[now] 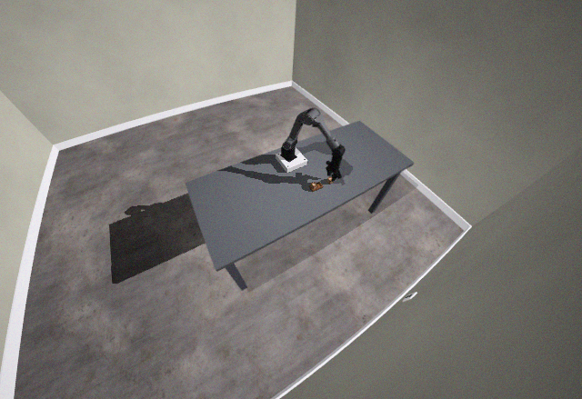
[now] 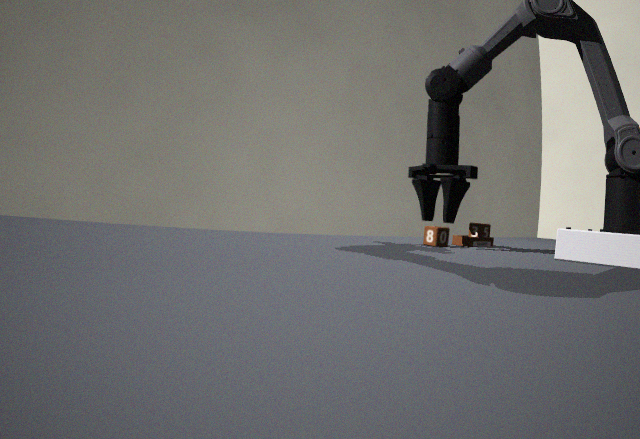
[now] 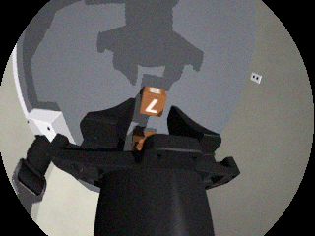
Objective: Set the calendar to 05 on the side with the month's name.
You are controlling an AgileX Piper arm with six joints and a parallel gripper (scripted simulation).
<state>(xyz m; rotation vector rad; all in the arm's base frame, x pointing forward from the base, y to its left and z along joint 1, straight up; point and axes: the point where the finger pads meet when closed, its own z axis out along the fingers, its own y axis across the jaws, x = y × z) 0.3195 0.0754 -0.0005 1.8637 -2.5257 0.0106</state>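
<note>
Right now my hand is 11 cm to the left of the brown calendar tray, 4 cm above it and 3 cm past it. Round my hand: cube: 12 cm to the right, 4 cm behind, 2 cm below.
</note>
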